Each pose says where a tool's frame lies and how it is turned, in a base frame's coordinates. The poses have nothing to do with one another.
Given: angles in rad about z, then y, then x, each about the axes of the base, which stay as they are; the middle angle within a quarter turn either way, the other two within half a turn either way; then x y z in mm.
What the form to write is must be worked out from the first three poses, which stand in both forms.
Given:
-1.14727 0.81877 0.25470 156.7 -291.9 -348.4
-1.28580 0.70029 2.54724 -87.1 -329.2 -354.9
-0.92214 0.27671 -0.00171 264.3 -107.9 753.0
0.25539 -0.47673 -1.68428 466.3 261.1 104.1
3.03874 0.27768 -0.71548 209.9 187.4 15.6
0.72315 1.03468 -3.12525 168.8 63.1 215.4
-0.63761 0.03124 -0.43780 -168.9 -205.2 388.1
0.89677 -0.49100 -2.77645 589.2 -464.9 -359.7
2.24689 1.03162 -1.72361 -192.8 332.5 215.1
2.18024 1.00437 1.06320 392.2 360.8 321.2
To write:
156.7 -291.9 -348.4 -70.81 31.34 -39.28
-87.1 -329.2 -354.9 76.52 22.78 133.40
264.3 -107.9 753.0 -53.91 9.42 -12.81
466.3 261.1 104.1 25.63 17.53 -96.06
209.9 187.4 15.6 165.00 -7.96 42.87
168.8 63.1 215.4 -60.33 -39.32 -131.31
-168.9 -205.2 388.1 -34.39 -13.28 -21.55
589.2 -464.9 -359.7 -48.62 33.63 171.63
-192.8 332.5 215.1 127.95 58.50 98.60
392.2 360.8 321.2 -175.62 -72.06 -32.15

